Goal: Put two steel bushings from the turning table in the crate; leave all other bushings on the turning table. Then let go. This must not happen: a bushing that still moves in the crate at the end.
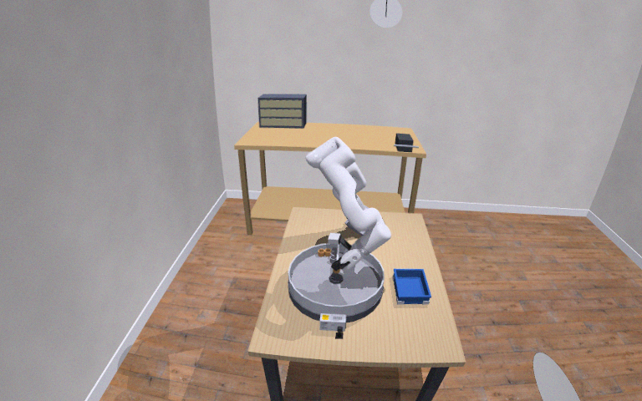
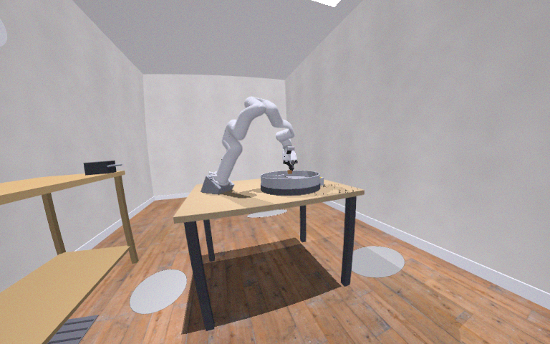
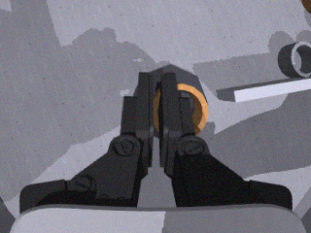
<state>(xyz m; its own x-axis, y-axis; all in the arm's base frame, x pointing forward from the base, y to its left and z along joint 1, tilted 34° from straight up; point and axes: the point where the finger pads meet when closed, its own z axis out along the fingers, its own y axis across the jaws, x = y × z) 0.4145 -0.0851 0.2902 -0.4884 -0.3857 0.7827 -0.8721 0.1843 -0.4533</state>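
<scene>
Now: hand 10 mm past the grey round turning table and 90 mm above it. Also, from my hand: blue crate (50 mm ahead, 340 mm to the left, 120 mm below).
</scene>
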